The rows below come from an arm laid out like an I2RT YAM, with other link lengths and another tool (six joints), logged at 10 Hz.
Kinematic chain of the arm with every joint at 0, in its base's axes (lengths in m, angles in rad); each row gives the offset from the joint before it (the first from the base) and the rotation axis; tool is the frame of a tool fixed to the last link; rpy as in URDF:
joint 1: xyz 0 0 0.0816 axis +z
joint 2: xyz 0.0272 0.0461 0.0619 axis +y
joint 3: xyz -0.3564 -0.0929 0 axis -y
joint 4: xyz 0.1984 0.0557 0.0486 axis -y
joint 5: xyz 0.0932 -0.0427 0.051 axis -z
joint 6: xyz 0.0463 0 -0.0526 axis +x
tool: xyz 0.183 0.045 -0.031 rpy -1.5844 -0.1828 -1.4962
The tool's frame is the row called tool.
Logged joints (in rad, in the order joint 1, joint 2, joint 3, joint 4, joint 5, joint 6), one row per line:
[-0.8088, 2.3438, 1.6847, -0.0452, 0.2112, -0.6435]
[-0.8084, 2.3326, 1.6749, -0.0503, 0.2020, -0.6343]
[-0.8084, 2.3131, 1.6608, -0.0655, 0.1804, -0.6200]
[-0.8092, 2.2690, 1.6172, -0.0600, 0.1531, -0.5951]
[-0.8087, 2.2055, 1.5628, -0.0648, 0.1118, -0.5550]
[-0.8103, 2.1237, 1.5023, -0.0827, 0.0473, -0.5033]
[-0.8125, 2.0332, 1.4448, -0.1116, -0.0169, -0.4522]
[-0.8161, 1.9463, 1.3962, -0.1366, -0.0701, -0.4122]
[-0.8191, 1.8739, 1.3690, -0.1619, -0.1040, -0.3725]
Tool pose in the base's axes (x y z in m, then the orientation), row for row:
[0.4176, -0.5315, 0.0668, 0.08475, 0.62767, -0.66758, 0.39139]
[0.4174, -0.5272, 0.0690, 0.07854, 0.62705, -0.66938, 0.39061]
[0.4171, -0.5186, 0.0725, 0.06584, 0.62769, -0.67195, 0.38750]
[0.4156, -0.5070, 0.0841, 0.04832, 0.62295, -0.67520, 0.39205]
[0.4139, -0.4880, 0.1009, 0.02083, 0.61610, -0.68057, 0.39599]
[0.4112, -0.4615, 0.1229, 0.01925, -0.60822, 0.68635, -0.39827]
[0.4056, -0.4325, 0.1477, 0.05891, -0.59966, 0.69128, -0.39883]
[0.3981, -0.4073, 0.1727, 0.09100, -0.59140, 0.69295, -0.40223]
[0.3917, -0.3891, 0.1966, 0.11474, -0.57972, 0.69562, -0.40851]
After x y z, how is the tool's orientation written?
As a quaternion, w x y z.
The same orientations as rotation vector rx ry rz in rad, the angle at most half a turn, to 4 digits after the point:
[1.8721, -1.9911, 1.1674]
[1.8771, -2.0038, 1.1693]
[1.8933, -2.0268, 1.1688]
[1.8990, -2.0583, 1.1952]
[1.9103, -2.1102, 1.2278]
[-1.8877, 2.1302, -1.2361]
[-1.8164, 2.0939, -1.2080]
[-1.7574, 2.0592, -1.1953]
[-1.6991, 2.0388, -1.1973]

